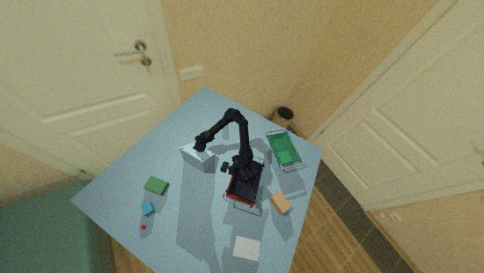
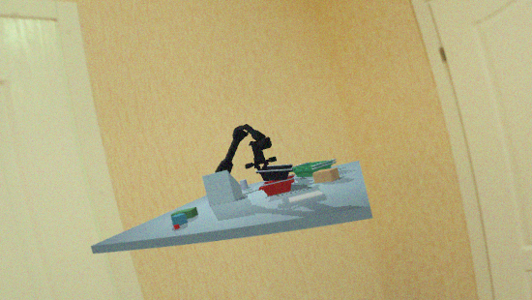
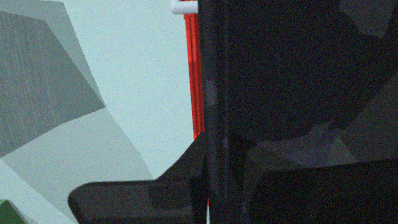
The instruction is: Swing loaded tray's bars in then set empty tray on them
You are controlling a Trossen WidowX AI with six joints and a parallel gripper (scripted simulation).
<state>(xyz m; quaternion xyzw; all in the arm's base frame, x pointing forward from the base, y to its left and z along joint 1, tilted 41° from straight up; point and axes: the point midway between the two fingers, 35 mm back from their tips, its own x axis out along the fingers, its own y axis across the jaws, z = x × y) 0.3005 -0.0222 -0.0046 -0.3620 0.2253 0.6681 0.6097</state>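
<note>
Now: the black tray 8 cm ahead of my gripper tip, 2 cm to the left of it and 2 cm above it. Round my gripper tip: green block (40 cm behind, 30 cm to the right, 8 cm below); white plate (31 cm to the right, 28 cm ahead, 10 cm below); tan block (35 cm ahead, 7 cm below, 3 cm to the left).
</note>
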